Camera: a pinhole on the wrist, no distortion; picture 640 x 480 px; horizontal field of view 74.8 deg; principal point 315.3 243.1 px. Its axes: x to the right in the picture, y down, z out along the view. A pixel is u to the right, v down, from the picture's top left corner.
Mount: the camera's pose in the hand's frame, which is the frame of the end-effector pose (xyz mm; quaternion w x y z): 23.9 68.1 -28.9 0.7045 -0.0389 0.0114 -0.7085
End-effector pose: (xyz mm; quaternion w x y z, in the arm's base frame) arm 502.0 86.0 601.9 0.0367 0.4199 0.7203 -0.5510
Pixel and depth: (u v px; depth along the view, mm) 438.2 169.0 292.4
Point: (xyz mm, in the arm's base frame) 392.3 -140.6 505.1
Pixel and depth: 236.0 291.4 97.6
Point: 505.7 58.3 485.2
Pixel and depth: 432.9 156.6 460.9
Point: 318.2 -302.3 482.0
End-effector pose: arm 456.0 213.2 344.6 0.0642 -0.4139 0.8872 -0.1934
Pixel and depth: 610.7 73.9 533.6
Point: 905.6 9.6 -37.9
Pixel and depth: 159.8 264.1 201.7
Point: 363.6 215.2 132.6
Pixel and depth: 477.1 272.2 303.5
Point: 515.6 60.9 108.8
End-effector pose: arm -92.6 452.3 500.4 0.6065 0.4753 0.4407 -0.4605
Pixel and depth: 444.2 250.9 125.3
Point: -43.0 356.1 487.8
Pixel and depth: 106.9 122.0 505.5
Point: 270.0 39.3 717.0
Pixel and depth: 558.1 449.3 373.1
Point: -148.2 70.6 305.0
